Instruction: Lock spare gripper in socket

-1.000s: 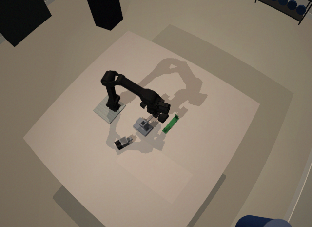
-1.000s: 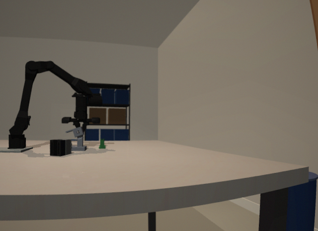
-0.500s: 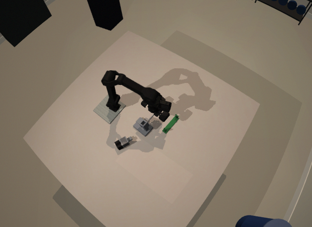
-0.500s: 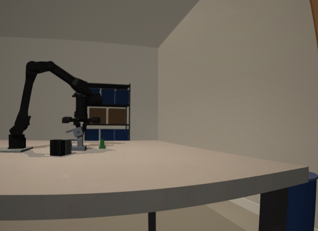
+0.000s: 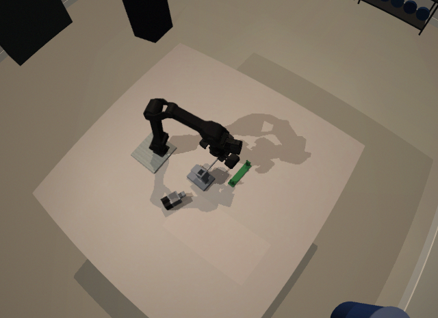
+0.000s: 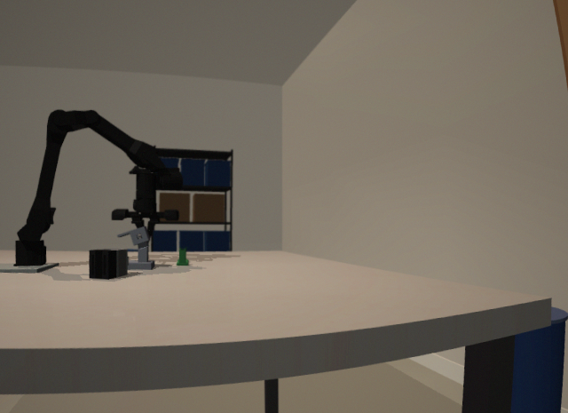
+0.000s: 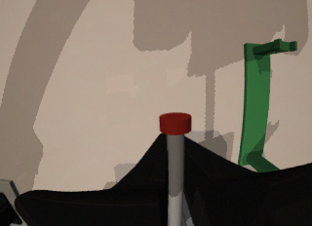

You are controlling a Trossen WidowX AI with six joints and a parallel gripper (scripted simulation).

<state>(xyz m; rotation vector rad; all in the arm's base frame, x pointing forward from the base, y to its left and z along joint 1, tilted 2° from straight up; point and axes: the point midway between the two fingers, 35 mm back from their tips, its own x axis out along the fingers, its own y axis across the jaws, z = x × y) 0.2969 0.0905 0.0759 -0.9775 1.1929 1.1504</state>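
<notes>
Now: gripper tip 11 cm short of the green cradle, 3 cm above it and 1 cm to the left of it. Also, from my gripper tip: spare gripper 28 cm to the right, 9 cm behind, 3 cm below; then grey mount 12 cm to the right, 3 cm behind.
</notes>
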